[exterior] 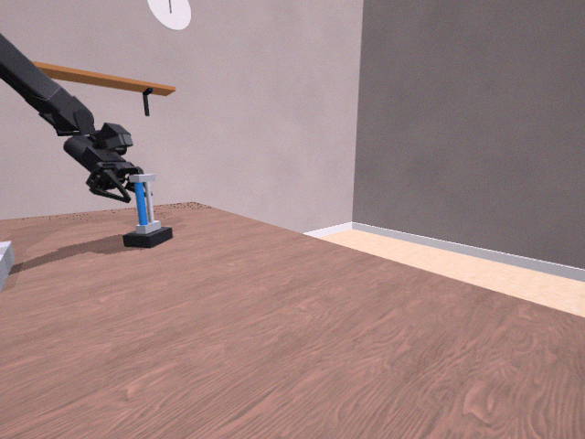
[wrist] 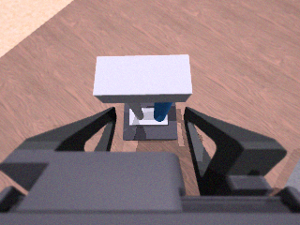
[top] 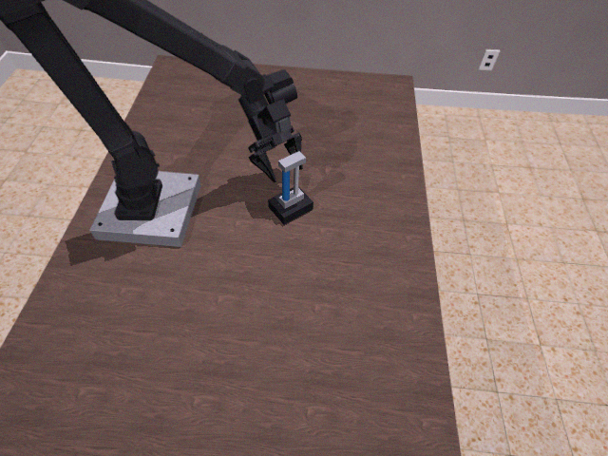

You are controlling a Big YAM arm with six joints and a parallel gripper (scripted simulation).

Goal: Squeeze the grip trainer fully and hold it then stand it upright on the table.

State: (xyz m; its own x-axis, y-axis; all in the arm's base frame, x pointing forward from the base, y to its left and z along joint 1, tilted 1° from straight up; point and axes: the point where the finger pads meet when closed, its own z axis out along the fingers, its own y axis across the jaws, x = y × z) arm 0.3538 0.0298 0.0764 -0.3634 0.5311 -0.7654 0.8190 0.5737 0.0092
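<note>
Right now the thin grey bar is 20 mm ahead of my hand and 20 mm below it. The rest, counted from my hand: grip trainer (10 mm ahead, 10 mm to the right, 30 mm below).
</note>
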